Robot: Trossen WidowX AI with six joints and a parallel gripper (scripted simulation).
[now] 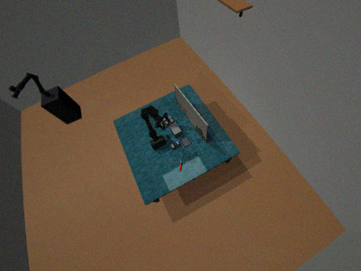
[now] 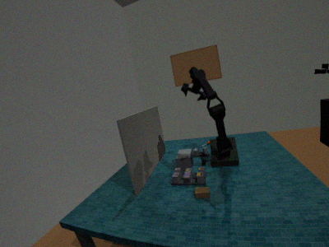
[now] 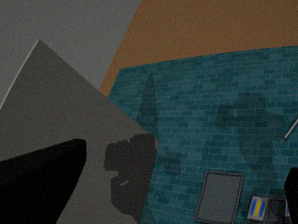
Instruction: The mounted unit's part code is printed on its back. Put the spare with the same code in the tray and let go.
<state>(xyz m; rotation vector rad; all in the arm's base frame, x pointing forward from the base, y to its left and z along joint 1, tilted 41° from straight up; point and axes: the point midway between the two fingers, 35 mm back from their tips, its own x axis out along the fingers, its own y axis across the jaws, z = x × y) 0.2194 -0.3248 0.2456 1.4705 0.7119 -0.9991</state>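
The spare block is 43 cm below my gripper tip, 36 cm to the left of it and 1 cm ahead of it. Also, from my gripper tip: grey mounted unit 42 cm below, 15 cm to the left, 8 cm ahead; tan block 46 cm to the left, 46 cm below, 9 cm behind; upright panel 33 cm ahead, 25 cm below, 17 cm to the left.
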